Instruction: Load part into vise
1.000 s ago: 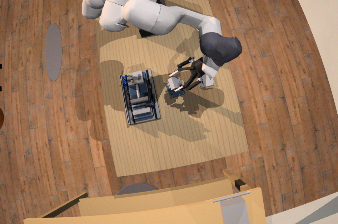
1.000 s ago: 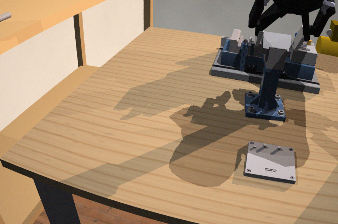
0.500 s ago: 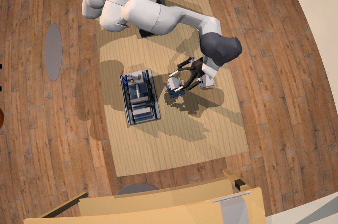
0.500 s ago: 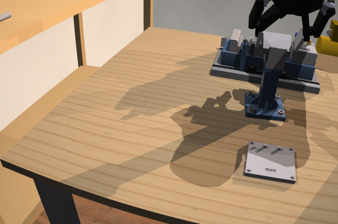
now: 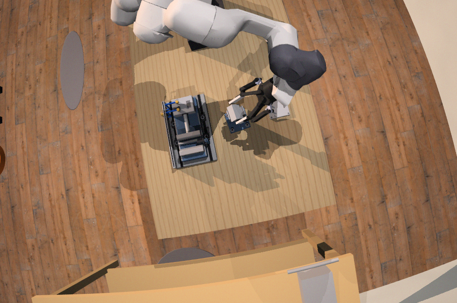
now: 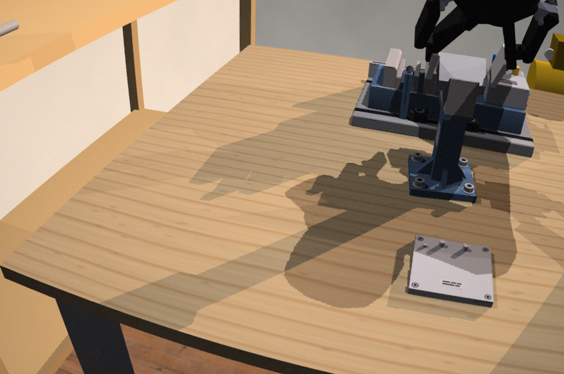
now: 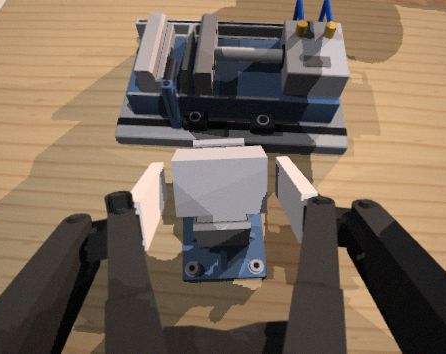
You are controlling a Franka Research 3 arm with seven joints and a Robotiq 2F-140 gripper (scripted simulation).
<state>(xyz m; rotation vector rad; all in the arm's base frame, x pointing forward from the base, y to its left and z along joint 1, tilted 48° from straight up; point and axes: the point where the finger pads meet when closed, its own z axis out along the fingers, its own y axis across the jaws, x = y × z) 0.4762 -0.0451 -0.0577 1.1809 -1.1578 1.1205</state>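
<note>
Now: hand 2 cm to the left of the part and 2 cm above it. From my hand the other things lie so: work stop (18 cm to the right, 9 cm below, 5 cm ahead); v-block post (12 cm below, 2 cm to the right); work stop post (16 cm to the right, 12 cm below, 6 cm ahead).
</note>
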